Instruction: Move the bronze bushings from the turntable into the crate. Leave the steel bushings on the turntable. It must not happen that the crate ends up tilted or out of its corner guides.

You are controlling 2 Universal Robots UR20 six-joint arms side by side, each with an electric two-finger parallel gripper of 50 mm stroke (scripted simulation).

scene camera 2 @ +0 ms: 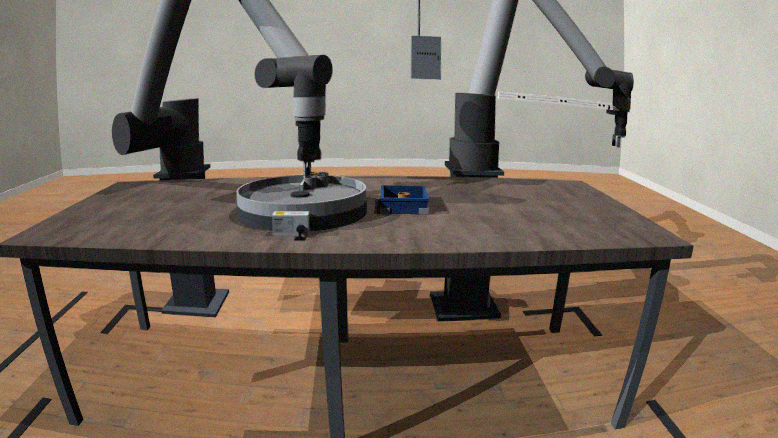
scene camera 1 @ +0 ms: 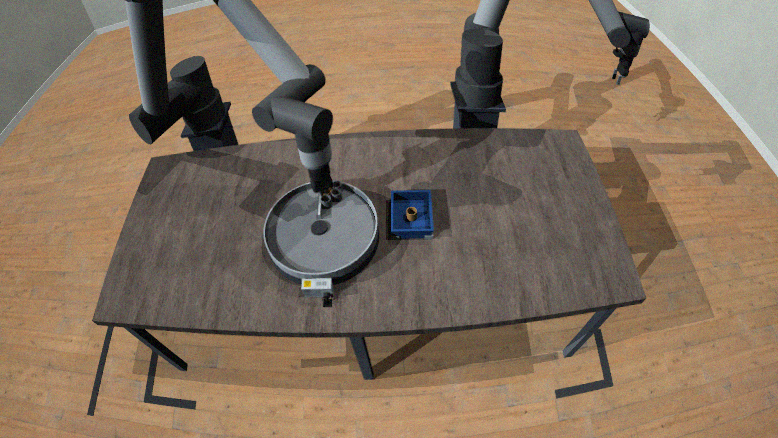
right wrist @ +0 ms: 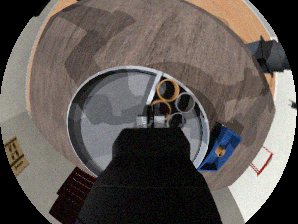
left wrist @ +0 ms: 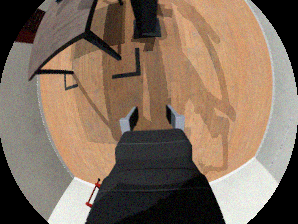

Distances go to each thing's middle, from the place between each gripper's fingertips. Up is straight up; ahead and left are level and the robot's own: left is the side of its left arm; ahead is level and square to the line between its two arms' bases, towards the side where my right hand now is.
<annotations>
The blue crate (scene camera 1: 420,199) is 8 cm ahead of my right hand (scene camera 2: 307,177), 32 cm to the left of it and 8 cm below it.
My left gripper is now 780 mm short of the blue crate, 1230 mm to the left of it and 140 mm above it.
</annotations>
